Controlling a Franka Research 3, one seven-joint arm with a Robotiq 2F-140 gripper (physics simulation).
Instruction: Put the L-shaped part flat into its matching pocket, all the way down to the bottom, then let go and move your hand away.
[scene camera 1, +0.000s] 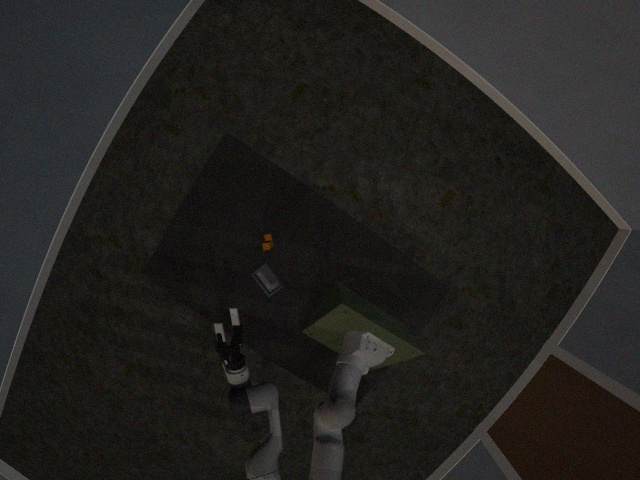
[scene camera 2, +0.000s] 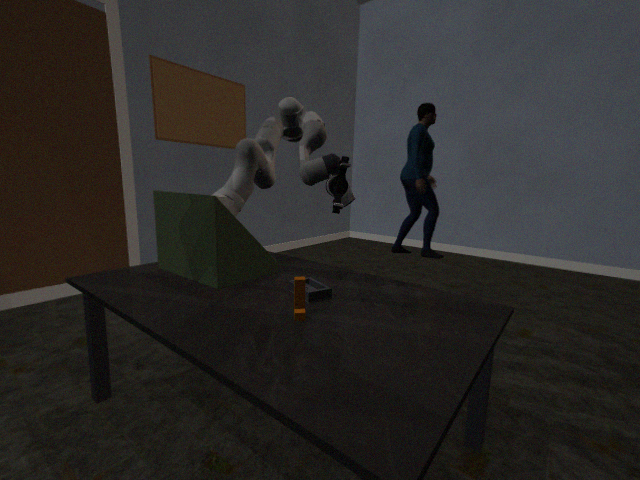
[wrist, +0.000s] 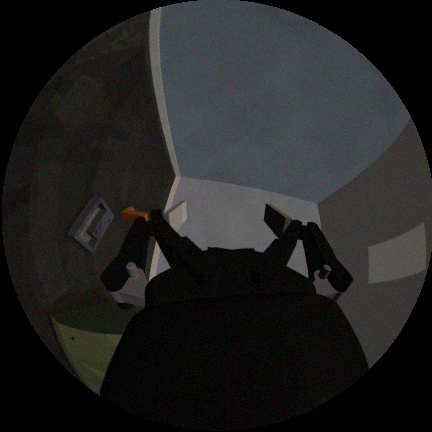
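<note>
Nothing is held in my gripper (wrist: 225, 210), and it is open. I also see a grey pocket block (wrist: 87, 230).
</note>
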